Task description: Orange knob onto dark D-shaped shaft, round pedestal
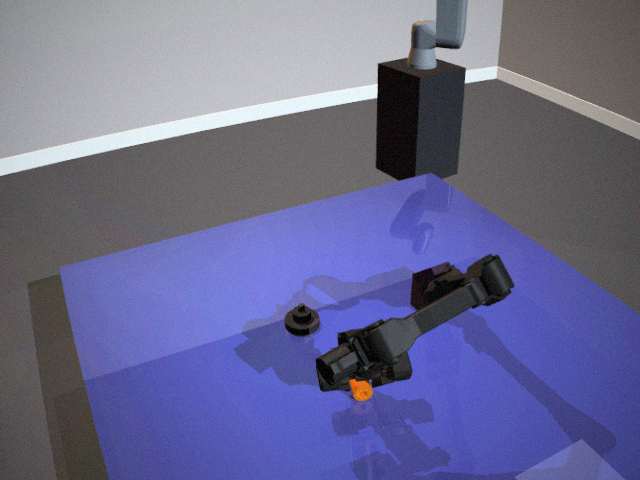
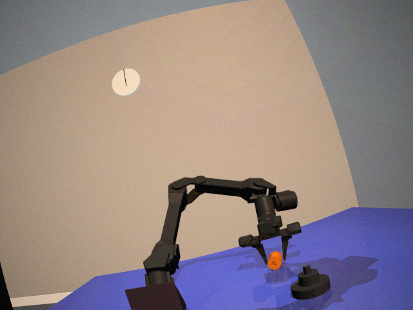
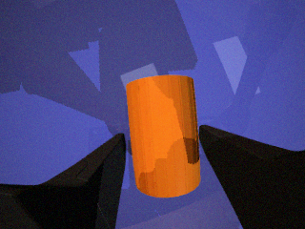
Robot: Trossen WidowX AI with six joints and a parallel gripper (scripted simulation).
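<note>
Right now my gripper tip is 10 mm below the orange knob. From my gripper tip the other things lie so: dark round pedestal 260 mm to the right, 20 mm behind, 20 mm above.
</note>
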